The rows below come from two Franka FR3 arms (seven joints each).
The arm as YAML. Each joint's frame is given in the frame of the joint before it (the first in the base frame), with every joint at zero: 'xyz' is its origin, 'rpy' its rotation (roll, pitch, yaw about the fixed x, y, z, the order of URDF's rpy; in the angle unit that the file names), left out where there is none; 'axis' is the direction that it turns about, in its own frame. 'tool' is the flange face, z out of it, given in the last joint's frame.
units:
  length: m
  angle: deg
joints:
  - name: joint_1
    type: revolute
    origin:
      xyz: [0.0, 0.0, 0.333]
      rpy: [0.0, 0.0, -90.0]
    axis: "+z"
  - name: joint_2
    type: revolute
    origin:
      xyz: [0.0, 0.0, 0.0]
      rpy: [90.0, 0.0, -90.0]
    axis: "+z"
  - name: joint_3
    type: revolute
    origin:
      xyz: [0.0, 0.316, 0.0]
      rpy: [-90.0, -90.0, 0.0]
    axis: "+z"
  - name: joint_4
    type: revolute
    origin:
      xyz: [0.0, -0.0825, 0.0]
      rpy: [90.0, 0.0, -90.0]
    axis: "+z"
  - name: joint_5
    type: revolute
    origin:
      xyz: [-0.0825, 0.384, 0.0]
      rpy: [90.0, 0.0, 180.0]
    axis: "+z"
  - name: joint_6
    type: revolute
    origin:
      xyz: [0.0, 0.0, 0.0]
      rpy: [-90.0, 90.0, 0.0]
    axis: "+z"
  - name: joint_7
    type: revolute
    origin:
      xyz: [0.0, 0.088, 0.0]
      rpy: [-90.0, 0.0, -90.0]
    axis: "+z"
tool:
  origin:
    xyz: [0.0, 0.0, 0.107]
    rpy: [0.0, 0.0, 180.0]
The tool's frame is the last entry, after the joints.
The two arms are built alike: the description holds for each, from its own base.
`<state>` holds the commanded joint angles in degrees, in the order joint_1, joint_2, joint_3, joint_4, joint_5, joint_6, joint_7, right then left.
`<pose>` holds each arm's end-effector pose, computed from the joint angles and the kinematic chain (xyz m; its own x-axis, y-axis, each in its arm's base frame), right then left.
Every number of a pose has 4 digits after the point.
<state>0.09 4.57 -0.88 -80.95 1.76 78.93 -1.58 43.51 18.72 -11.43 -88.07 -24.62 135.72 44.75</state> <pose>0.5589 -0.0036 0.6373 0.9933 0.0197 -0.1138 0.0161 -0.9993 -0.0325 0.5843 0.3836 0.5279 0.7910 0.0437 0.6103 0.0260 -0.9989 0.0379</pose>
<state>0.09 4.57 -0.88 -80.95 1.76 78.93 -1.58 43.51 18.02 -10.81 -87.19 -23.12 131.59 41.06</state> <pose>0.5589 -0.0036 0.6373 0.9933 0.0197 -0.1138 0.0161 -0.9993 -0.0325 0.5790 0.3830 0.5355 0.8160 0.0860 0.5717 0.0524 -0.9958 0.0751</pose>
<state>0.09 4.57 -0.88 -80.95 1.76 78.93 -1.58 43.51 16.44 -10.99 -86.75 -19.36 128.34 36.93</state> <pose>0.5589 -0.0036 0.6373 0.9933 0.0197 -0.1138 0.0161 -0.9993 -0.0325 0.5742 0.3748 0.5512 0.8414 0.0994 0.5311 0.0745 -0.9949 0.0681</pose>
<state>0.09 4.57 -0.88 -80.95 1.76 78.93 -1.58 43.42 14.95 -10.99 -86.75 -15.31 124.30 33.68</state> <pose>0.5589 -0.0036 0.6373 0.9933 0.0197 -0.1138 0.0161 -0.9993 -0.0325 0.5674 0.3667 0.5596 0.8766 0.1027 0.4702 0.0875 -0.9947 0.0543</pose>
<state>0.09 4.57 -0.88 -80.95 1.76 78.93 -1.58 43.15 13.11 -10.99 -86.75 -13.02 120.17 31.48</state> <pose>0.5589 -0.0036 0.6373 0.9933 0.0197 -0.1138 0.0161 -0.9993 -0.0325 0.5602 0.3554 0.5719 0.9006 0.1051 0.4218 0.0921 -0.9944 0.0513</pose>
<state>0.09 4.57 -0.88 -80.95 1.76 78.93 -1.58 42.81 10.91 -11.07 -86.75 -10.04 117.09 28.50</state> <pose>0.5589 -0.0036 0.6373 0.9933 0.0197 -0.1138 0.0161 -0.9993 -0.0325 0.5519 0.3437 0.5899 0.9153 0.1153 0.3859 0.1134 -0.9932 0.0278</pose>
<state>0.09 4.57 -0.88 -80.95 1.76 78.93 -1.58 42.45 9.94 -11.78 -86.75 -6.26 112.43 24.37</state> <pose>0.5589 -0.0036 0.6373 0.9933 0.0197 -0.1138 0.0161 -0.9993 -0.0325 0.5482 0.3296 0.5909 0.9416 0.1409 0.3058 0.1420 -0.9897 0.0188</pose>
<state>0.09 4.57 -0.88 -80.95 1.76 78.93 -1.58 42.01 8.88 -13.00 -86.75 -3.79 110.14 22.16</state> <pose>0.5589 -0.0036 0.6373 0.9933 0.0197 -0.1138 0.0161 -0.9993 -0.0325 0.5493 0.3117 0.5980 0.9528 0.1353 0.2719 0.1413 -0.9900 -0.0023</pose>
